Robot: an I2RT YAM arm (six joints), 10 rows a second.
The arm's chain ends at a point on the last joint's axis. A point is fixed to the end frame.
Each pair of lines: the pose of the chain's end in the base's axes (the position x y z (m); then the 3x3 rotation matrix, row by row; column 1 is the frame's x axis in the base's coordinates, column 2 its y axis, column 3 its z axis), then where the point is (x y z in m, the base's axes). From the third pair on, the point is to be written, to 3 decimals.
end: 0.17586 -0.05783 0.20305; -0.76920 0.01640 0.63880; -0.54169 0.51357 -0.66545; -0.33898 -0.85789 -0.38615
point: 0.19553 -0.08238 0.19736
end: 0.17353 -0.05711 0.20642; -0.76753 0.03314 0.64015; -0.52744 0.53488 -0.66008; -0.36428 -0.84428 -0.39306
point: 0.19312 -0.08165 0.20041
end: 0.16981 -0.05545 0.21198; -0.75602 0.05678 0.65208; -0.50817 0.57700 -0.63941; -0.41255 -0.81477 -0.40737
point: 0.190 -0.080 0.205
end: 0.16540 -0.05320 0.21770; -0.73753 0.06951 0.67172; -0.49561 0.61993 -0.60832; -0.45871 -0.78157 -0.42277
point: 0.186 -0.077 0.210
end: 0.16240 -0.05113 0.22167; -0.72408 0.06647 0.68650; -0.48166 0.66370 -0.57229; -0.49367 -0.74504 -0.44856
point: 0.183 -0.074 0.213
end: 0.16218 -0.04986 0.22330; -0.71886 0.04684 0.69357; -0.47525 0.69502 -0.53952; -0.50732 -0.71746 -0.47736
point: 0.183 -0.072 0.214
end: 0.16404 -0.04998 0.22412; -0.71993 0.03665 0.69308; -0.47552 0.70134 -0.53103; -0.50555 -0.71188 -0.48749
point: 0.185 -0.072 0.214
